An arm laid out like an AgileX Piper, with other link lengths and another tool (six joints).
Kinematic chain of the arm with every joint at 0, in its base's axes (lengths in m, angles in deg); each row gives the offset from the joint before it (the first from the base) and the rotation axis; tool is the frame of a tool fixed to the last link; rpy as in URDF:
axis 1: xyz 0 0 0.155 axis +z
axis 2: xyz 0 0 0 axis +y
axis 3: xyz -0.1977 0 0.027 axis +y
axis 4: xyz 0.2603 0 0.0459 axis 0.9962 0 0.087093
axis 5: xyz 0 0 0 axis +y
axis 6: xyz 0.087 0 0.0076 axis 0.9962 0 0.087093
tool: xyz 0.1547 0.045 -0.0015 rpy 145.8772 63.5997 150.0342
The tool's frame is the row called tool.
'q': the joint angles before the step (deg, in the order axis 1, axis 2, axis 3, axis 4, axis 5, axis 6). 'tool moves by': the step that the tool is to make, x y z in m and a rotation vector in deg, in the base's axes. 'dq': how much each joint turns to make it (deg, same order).
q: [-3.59 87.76 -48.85 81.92 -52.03 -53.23]
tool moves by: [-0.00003 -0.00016 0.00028 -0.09 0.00 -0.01]
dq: [0.00 0.00 0.00 -0.07 -0.05 -0.01]
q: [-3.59 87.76 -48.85 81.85 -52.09 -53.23]
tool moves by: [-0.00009 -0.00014 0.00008 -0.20 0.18 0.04]
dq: [0.00 0.00 0.00 -0.06 -0.06 -0.23]
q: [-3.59 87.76 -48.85 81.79 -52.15 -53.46]
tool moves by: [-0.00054 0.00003 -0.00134 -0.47 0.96 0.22]
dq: [0.00 0.00 0.00 0.16 0.02 -1.18]
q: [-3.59 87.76 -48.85 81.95 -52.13 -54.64]
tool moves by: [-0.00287 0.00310 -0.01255 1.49 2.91 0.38]
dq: [0.00 0.00 0.00 3.15 1.38 -3.66]
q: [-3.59 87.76 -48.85 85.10 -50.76 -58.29]
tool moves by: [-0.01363 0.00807 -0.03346 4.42 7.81 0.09]
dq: [-0.01 0.00 0.00 10.09 2.26 -10.61]
